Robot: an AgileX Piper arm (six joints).
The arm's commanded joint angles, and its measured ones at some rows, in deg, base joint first. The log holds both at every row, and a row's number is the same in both.
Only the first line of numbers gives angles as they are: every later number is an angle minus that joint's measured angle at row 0.
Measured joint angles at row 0: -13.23, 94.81, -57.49, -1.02, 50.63, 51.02
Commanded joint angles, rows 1 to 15: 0.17, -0.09, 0.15, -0.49, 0.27, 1.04; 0.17, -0.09, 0.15, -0.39, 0.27, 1.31; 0.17, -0.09, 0.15, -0.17, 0.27, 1.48; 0.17, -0.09, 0.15, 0.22, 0.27, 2.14; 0.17, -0.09, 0.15, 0.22, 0.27, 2.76; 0.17, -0.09, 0.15, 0.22, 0.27, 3.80; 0.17, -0.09, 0.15, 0.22, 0.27, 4.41; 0.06, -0.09, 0.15, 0.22, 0.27, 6.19; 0.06, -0.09, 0.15, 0.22, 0.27, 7.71; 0.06, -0.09, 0.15, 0.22, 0.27, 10.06; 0.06, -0.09, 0.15, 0.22, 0.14, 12.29; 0.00, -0.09, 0.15, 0.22, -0.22, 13.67; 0.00, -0.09, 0.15, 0.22, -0.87, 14.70; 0.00, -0.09, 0.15, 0.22, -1.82, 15.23; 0.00, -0.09, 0.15, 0.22, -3.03, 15.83
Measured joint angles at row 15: 0.00, 0.00, 0.00, 0.35, -0.16, 12.48
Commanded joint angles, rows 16 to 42: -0.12, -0.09, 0.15, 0.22, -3.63, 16.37; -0.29, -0.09, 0.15, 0.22, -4.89, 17.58; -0.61, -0.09, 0.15, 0.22, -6.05, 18.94; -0.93, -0.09, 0.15, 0.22, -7.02, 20.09; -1.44, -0.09, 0.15, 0.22, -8.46, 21.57; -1.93, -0.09, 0.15, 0.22, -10.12, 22.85; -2.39, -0.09, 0.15, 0.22, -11.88, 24.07; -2.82, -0.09, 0.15, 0.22, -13.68, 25.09; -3.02, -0.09, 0.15, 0.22, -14.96, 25.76; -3.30, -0.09, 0.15, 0.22, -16.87, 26.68; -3.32, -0.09, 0.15, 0.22, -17.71, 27.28; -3.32, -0.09, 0.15, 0.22, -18.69, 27.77; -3.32, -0.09, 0.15, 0.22, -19.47, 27.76; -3.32, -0.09, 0.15, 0.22, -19.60, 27.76; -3.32, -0.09, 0.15, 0.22, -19.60, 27.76; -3.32, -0.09, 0.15, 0.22, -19.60, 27.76; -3.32, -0.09, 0.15, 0.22, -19.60, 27.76; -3.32, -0.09, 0.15, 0.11, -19.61, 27.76; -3.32, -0.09, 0.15, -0.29, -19.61, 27.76; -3.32, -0.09, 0.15, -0.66, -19.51, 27.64; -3.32, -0.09, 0.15, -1.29, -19.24, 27.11; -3.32, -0.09, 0.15, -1.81, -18.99, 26.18; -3.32, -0.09, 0.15, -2.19, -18.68, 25.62; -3.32, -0.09, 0.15, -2.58, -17.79, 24.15; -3.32, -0.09, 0.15, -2.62, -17.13, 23.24; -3.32, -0.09, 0.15, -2.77, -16.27, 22.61; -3.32, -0.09, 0.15, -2.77, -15.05, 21.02
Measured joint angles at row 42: -3.04, 0.00, 0.00, -1.45, -18.24, 25.30
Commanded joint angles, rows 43 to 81: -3.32, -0.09, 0.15, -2.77, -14.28, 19.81; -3.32, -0.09, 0.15, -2.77, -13.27, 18.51; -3.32, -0.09, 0.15, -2.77, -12.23, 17.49; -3.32, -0.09, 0.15, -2.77, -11.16, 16.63; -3.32, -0.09, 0.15, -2.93, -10.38, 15.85; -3.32, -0.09, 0.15, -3.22, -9.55, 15.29; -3.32, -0.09, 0.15, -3.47, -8.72, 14.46; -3.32, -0.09, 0.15, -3.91, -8.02, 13.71; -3.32, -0.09, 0.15, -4.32, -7.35, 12.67; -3.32, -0.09, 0.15, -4.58, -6.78, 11.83; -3.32, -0.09, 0.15, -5.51, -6.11, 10.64; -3.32, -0.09, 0.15, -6.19, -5.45, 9.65; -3.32, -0.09, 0.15, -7.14, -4.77, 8.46; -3.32, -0.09, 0.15, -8.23, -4.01, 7.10; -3.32, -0.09, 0.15, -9.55, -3.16, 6.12; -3.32, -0.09, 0.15, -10.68, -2.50, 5.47; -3.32, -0.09, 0.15, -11.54, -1.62, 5.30; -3.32, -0.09, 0.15, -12.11, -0.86, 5.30; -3.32, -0.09, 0.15, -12.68, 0.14, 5.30; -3.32, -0.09, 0.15, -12.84, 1.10, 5.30; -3.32, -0.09, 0.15, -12.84, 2.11, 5.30; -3.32, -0.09, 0.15, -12.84, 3.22, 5.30; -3.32, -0.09, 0.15, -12.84, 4.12, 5.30; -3.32, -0.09, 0.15, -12.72, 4.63, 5.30; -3.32, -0.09, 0.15, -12.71, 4.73, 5.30; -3.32, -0.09, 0.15, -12.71, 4.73, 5.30; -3.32, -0.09, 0.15, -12.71, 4.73, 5.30; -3.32, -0.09, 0.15, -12.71, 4.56, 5.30; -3.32, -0.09, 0.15, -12.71, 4.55, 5.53; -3.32, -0.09, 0.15, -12.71, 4.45, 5.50; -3.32, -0.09, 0.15, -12.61, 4.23, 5.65; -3.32, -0.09, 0.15, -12.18, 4.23, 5.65; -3.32, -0.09, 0.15, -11.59, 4.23, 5.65; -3.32, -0.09, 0.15, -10.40, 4.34, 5.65; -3.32, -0.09, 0.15, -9.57, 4.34, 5.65; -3.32, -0.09, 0.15, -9.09, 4.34, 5.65; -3.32, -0.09, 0.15, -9.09, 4.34, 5.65; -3.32, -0.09, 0.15, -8.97, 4.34, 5.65; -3.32, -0.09, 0.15, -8.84, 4.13, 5.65
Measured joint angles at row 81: -3.09, 0.00, 0.00, -9.85, 4.27, 5.71
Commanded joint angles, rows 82 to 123: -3.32, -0.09, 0.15, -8.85, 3.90, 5.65; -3.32, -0.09, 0.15, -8.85, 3.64, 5.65; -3.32, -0.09, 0.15, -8.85, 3.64, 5.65; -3.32, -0.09, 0.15, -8.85, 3.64, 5.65; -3.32, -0.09, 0.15, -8.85, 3.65, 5.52; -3.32, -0.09, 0.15, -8.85, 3.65, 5.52; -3.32, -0.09, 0.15, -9.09, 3.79, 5.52; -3.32, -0.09, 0.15, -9.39, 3.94, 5.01; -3.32, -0.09, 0.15, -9.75, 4.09, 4.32; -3.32, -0.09, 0.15, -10.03, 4.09, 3.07; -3.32, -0.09, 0.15, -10.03, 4.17, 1.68; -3.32, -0.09, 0.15, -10.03, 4.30, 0.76; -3.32, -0.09, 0.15, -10.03, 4.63, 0.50; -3.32, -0.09, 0.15, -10.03, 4.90, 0.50; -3.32, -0.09, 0.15, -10.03, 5.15, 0.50; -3.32, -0.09, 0.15, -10.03, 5.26, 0.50; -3.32, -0.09, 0.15, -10.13, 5.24, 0.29; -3.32, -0.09, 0.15, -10.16, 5.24, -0.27; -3.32, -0.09, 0.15, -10.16, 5.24, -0.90; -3.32, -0.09, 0.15, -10.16, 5.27, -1.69; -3.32, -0.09, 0.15, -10.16, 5.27, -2.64; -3.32, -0.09, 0.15, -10.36, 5.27, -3.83; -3.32, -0.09, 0.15, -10.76, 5.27, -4.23; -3.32, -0.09, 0.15, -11.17, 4.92, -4.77; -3.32, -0.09, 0.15, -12.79, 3.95, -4.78; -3.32, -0.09, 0.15, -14.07, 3.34, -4.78; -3.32, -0.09, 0.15, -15.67, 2.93, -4.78; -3.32, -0.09, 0.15, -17.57, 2.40, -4.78; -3.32, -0.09, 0.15, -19.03, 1.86, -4.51; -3.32, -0.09, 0.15, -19.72, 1.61, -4.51; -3.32, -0.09, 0.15, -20.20, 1.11, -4.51; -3.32, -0.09, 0.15, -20.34, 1.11, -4.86; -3.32, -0.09, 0.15, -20.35, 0.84, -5.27; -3.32, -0.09, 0.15, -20.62, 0.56, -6.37; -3.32, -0.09, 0.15, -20.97, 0.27, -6.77; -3.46, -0.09, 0.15, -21.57, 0.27, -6.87; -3.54, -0.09, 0.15, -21.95, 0.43, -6.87; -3.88, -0.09, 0.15, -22.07, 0.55, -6.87; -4.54, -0.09, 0.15, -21.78, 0.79, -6.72; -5.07, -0.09, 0.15, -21.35, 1.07, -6.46; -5.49, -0.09, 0.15, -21.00, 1.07, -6.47; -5.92, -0.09, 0.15, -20.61, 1.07, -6.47
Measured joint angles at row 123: -4.01, 0.00, 0.00, -20.76, 0.93, -6.27
